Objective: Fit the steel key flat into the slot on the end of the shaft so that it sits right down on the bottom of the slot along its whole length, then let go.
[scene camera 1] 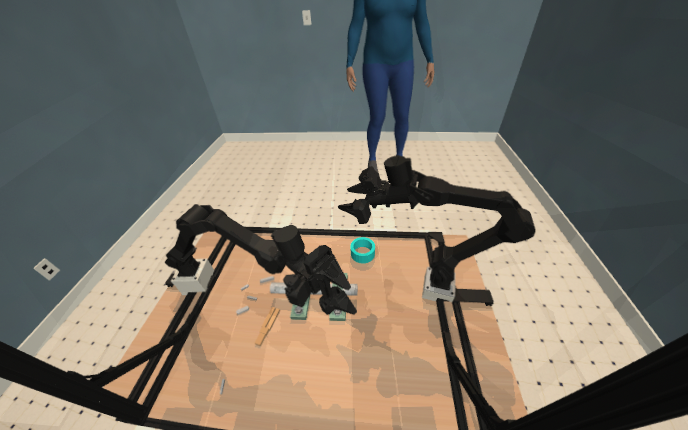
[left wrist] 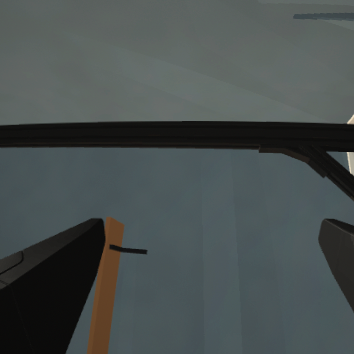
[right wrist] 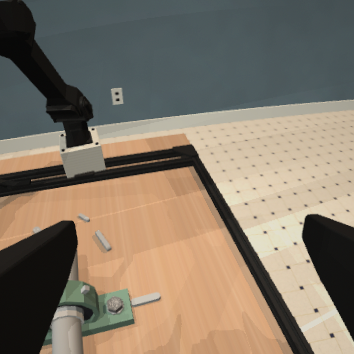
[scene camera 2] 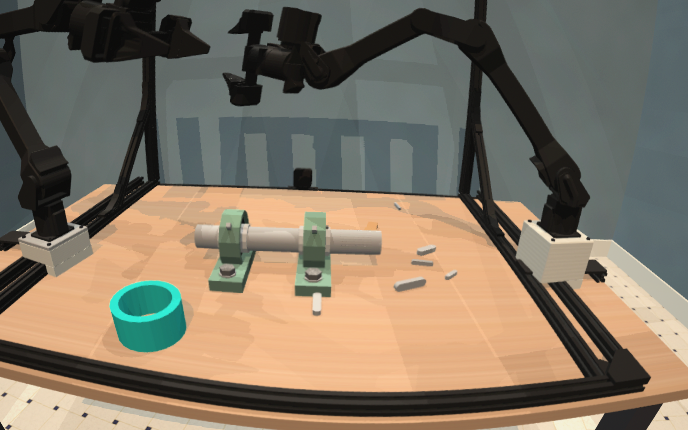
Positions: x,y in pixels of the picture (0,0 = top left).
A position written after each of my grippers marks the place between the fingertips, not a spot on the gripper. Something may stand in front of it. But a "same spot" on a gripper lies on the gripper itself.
Scene:
My left gripper shows in scene camera 1 [352,301], in the left wrist view and in scene camera 2; in the right wrist view it is out of frame. My right gripper shows in scene camera 1, in the right wrist view and in scene camera 2 [190,49]; in the left wrist view it is out of frame. One and the same spot on my left gripper: [left wrist: 53,277] is [scene camera 2: 242,33]. One and the same spot on my right gripper: [right wrist: 43,260] is [scene camera 1: 343,204].

